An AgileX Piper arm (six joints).
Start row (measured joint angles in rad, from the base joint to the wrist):
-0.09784, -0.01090, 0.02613, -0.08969, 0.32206, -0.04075
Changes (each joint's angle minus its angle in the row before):
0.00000, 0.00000, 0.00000, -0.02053, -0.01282, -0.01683
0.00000, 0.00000, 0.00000, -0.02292, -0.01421, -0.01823
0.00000, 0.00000, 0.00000, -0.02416, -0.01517, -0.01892
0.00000, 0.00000, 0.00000, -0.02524, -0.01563, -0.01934
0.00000, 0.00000, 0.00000, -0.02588, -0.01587, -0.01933
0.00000, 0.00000, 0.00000, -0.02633, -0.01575, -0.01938
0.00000, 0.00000, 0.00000, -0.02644, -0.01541, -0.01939
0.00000, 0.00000, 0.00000, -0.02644, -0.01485, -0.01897
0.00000, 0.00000, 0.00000, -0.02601, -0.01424, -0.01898
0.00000, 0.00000, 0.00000, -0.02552, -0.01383, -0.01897
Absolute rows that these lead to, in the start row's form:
-0.09784, -0.01090, 0.02613, -0.11022, 0.30924, -0.05758
-0.09784, -0.01090, 0.02613, -0.13314, 0.29503, -0.07581
-0.09784, -0.01090, 0.02613, -0.15730, 0.27986, -0.09473
-0.09784, -0.01090, 0.02613, -0.18254, 0.26423, -0.11407
-0.09784, -0.01090, 0.02613, -0.20842, 0.24836, -0.13340
-0.09784, -0.01090, 0.02613, -0.23475, 0.23261, -0.15278
-0.09784, -0.01090, 0.02613, -0.26119, 0.21720, -0.17217
-0.09784, -0.01090, 0.02613, -0.28763, 0.20235, -0.19114
-0.09784, -0.01090, 0.02613, -0.31364, 0.18811, -0.21012
-0.09784, -0.01090, 0.02613, -0.33916, 0.17428, -0.22909

